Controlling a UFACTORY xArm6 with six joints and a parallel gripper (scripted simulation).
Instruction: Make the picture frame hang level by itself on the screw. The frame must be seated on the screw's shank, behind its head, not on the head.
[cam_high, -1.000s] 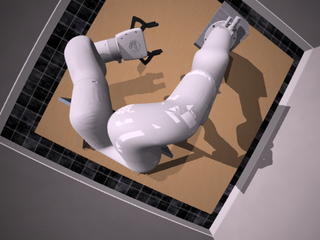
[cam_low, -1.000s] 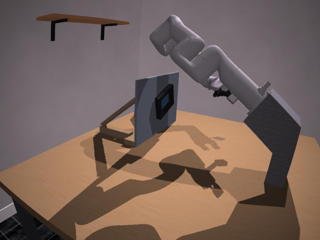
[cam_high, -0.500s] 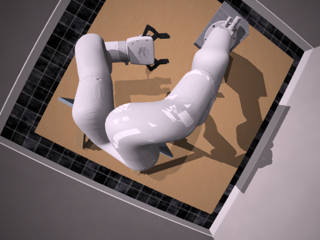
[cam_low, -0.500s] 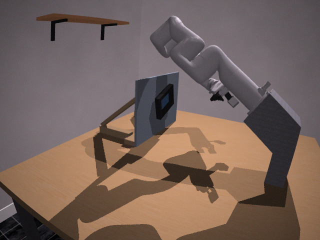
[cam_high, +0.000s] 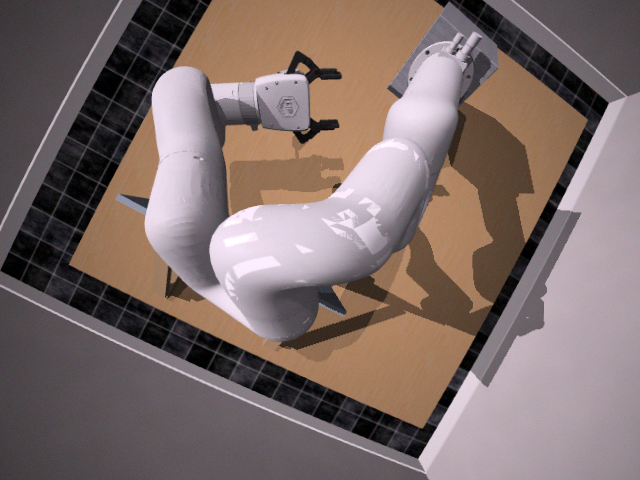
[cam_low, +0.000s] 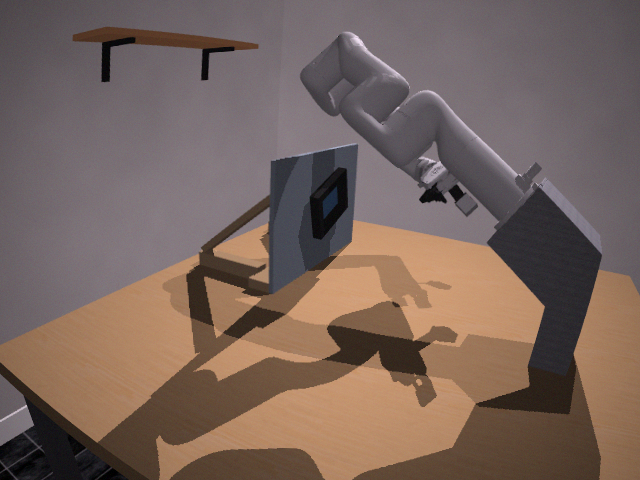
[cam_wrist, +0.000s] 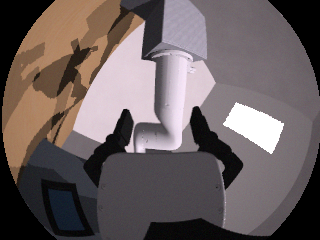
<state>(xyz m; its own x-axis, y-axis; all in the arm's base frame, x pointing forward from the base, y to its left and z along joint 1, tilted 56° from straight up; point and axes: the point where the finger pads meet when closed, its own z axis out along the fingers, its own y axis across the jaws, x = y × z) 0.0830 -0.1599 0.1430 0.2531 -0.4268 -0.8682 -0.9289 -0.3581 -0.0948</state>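
The picture frame lies 34 cm ahead of my hand, 11 cm below it and 8 cm to the right of it. Also, from my hand: grey-blue panel: 36 cm ahead, 12 cm below, 7 cm to the right.
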